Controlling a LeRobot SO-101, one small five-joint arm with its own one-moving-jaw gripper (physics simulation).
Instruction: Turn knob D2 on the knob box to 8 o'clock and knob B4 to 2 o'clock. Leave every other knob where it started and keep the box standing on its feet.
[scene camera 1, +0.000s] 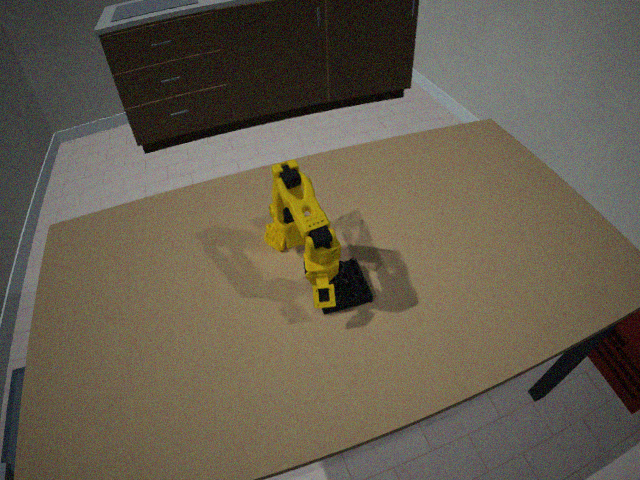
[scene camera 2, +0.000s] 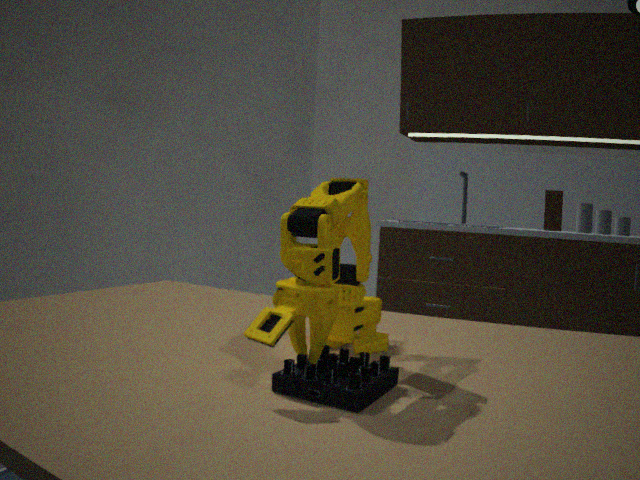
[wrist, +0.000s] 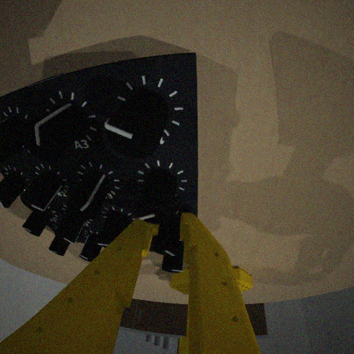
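Pixels of known places: hand, tool point: (scene camera 2: 311, 360); arm's base, link origin: (scene camera 1: 289, 241) (scene camera 2: 347, 348).
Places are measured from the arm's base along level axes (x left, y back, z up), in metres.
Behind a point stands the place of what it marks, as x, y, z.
Note:
The black knob box (scene camera 1: 354, 289) @(0.085, -0.203, 0.022) (scene camera 2: 315, 390) @(0.063, -0.231, 0.016) (wrist: 182, 75) stands flat on the table. In the wrist view, knob A4's white pointer (wrist: 118, 129) and the A3 label (wrist: 81, 145) show near the far edge. The B4 dial (wrist: 160, 182) lies in the right-hand column. D2 cannot be picked out, and several knobs overlap. My gripper (scene camera 2: 307, 358) @(0.027, -0.170, 0.028) (wrist: 169, 220) points down at the right-hand column, with its tips at knob height. A narrow gap stays between the jaws, with a dark knob in it; they appear shut on that knob. Whether it is B4 or its neighbour cannot be told.
Other knobs stand close beside the jaws, including one knob (wrist: 173, 262) just towards the arm's base. The yellow arm (scene camera 1: 310, 211) @(0.022, -0.130, 0.203) (scene camera 2: 356, 227) @(0.021, -0.043, 0.182) reaches over the box from its base on the wooden table (scene camera 1: 180, 361) @(-0.300, -0.236, 0.000) (scene camera 2: 155, 392) @(-0.090, -0.312, 0.000). Cabinets (scene camera 1: 268, 67) stand beyond the table.

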